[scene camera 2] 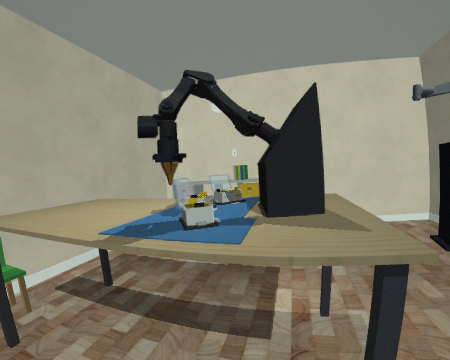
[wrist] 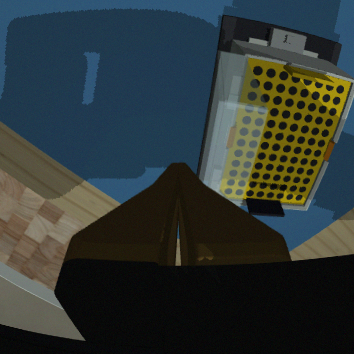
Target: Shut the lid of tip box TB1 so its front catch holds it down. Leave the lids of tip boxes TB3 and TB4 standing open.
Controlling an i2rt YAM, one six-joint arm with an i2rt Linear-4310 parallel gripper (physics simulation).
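Frame: origin at the arm's base, x left, y back, z up, level; millimetres.
Seen in the pictures: gripper, fingertip midpoint: (scene camera 2: 170, 185) (wrist: 177, 174); arm's base at its link origin: (scene camera 2: 276, 138).
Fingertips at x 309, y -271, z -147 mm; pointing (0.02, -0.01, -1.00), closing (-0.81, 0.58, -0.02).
Offsets run from my fingertips to a thing's top centre. "*": to the spot under its first point. Level surfaces: height alone.
Tip box TB1, a white box @[dx -56, dy +71, dz -64 mm] (scene camera 2: 198, 218) with a yellow rack @[dx -47, dy +63, dz -56 mm] (wrist: 287, 135), stands on a dark base; a label ending in 1 shows in the wrist view. Its clear lid @[* dx +36, dy +62, dz -20 mm] (scene camera 2: 177, 192) (wrist: 212, 160) stands open, close to upright, and overlaps the rack's left part in the wrist view. My gripper (scene camera 2: 170, 183) (wrist: 177, 174) is shut and empty, pointing down beside the lid's outer side; whether it touches is unclear. A second box @[dx -245, dy -70, dz -56 mm] (scene camera 2: 204, 196) is partly hidden behind TB1. A third box @[dx -461, dy -39, dz -64 mm] (scene camera 2: 228, 195) has its clear lid (scene camera 2: 220, 182) open. I cannot tell which is TB3 or TB4.
The boxes stand on a blue mat @[dz -130 mm] (scene camera 2: 150, 227) (wrist: 115, 135) on the wooden table @[dz -133 mm] (scene camera 2: 300, 245). The arm's tall black mount (scene camera 2: 295, 170) stands to the right of the boxes in the scene view. The table's edge and the floor (wrist: 30, 230) show at the wrist view's lower left.
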